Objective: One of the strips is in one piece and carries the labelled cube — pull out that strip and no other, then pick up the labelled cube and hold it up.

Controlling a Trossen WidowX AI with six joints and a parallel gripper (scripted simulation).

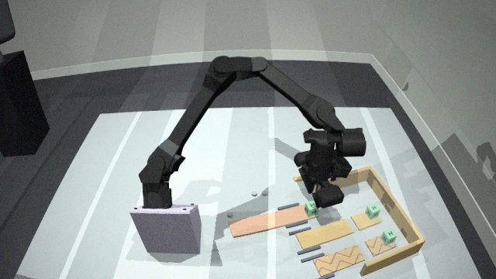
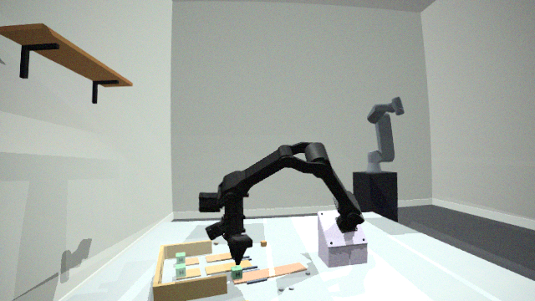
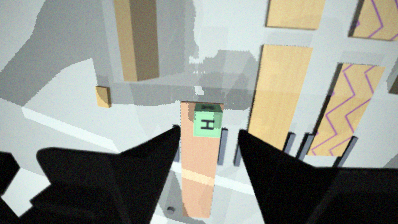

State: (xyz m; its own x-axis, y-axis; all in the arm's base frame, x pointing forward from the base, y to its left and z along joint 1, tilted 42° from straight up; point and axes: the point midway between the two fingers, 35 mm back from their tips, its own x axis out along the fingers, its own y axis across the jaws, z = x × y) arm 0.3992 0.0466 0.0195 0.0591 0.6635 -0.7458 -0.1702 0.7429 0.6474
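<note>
My gripper tip is 11 cm past the salmon strip, 1 cm to the left of it and 5 cm above it. Round my gripper tip: small tan block (13 cm behind, 26 cm to the right, 5 cm below).
</note>
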